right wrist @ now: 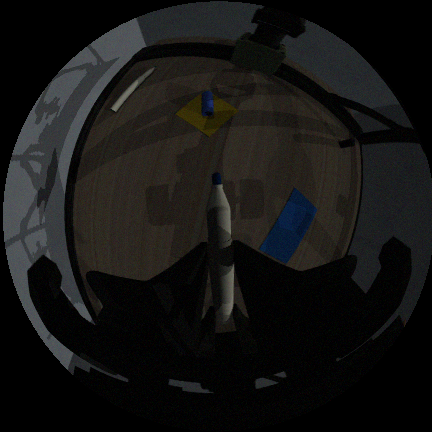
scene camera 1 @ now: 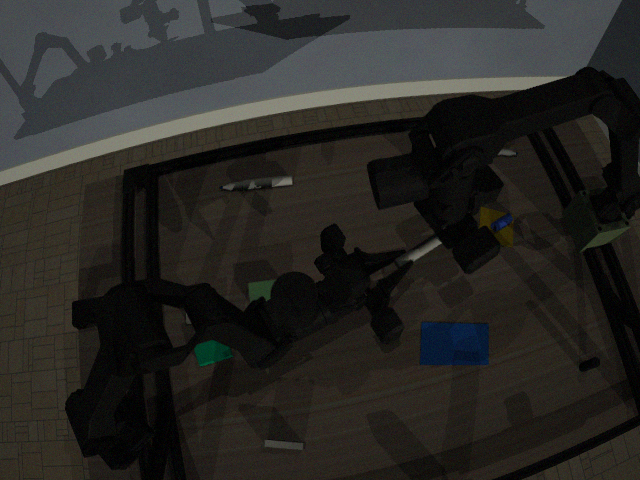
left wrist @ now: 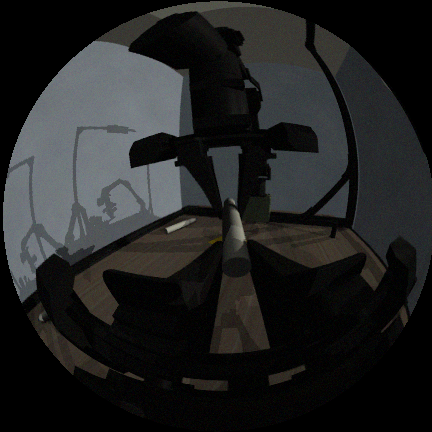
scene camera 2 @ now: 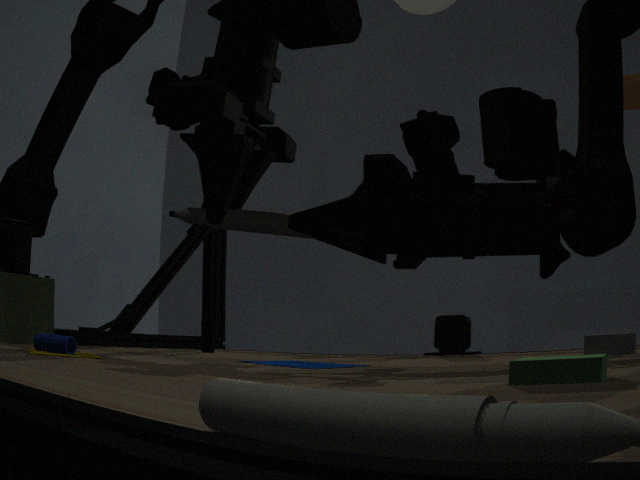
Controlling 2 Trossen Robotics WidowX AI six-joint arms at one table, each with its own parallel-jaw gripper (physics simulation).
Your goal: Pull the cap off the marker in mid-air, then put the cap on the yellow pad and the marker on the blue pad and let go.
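Frame: origin at the left arm's base, x back, y left, z down, level; metres.
Seen in the pictures: left gripper, fingertip midpoint: [right wrist: 223,307] [scene camera 1: 409,257] [left wrist: 234,245] [scene camera 2: 292,224]; right gripper, fingertip midpoint: [right wrist: 219,246] [scene camera 1: 442,237] [left wrist: 230,217] [scene camera 2: 219,225]; left arm's base at its link origin: [scene camera 1: 111,429]; right arm's base at its link origin: [right wrist: 264,41] [scene camera 1: 605,208] [left wrist: 257,194] [scene camera 2: 11,275].
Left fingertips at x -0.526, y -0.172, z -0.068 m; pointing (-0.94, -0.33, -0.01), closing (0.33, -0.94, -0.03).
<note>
Offsets run from my left fingertips to a thing's top centre.
The white marker {dx -0.044, dy -0.015, dz -0.018 m} [scene camera 1: 419,251] [scene camera 2: 253,220] [left wrist: 234,245] [right wrist: 219,215], uncapped with a blue tip, is held nearly level in mid-air. My left gripper [scene camera 1: 408,257] [scene camera 2: 292,222] [left wrist: 234,245] [right wrist: 223,307] is shut on its rear end. My right gripper [scene camera 2: 214,219] [right wrist: 219,246], pointing down, is shut on its body nearer the tip; its fingers are hidden in scene camera 1. The blue cap {dx -0.239, dy -0.088, dz +0.102 m} [scene camera 1: 501,222] [scene camera 2: 54,343] [right wrist: 207,104] lies on its side on the yellow pad {dx -0.229, dy -0.084, dz +0.121 m} [scene camera 1: 486,214] [right wrist: 187,114]. The blue pad {dx +0.018, dy -0.148, dz +0.121 m} [scene camera 1: 439,351] [scene camera 2: 310,364] [right wrist: 282,240] lies flat on the table with nothing on it.
A second marker {dx +0.014, dy +0.330, dz +0.102 m} [scene camera 1: 279,181] [scene camera 2: 336,408] lies at the upper left in scene camera 1, a third {dx -0.383, dy +0.021, dz +0.102 m} [scene camera 1: 509,152] [left wrist: 180,226] [right wrist: 132,90] beyond the yellow pad. A green block {dx +0.155, dy +0.161, dz +0.106 m} [scene camera 1: 258,290], a teal block {dx +0.297, dy +0.155, dz +0.106 m} [scene camera 1: 212,352] and a pale block {dx +0.334, dy -0.040, dz +0.099 m} [scene camera 1: 283,444] lie on the table.
</note>
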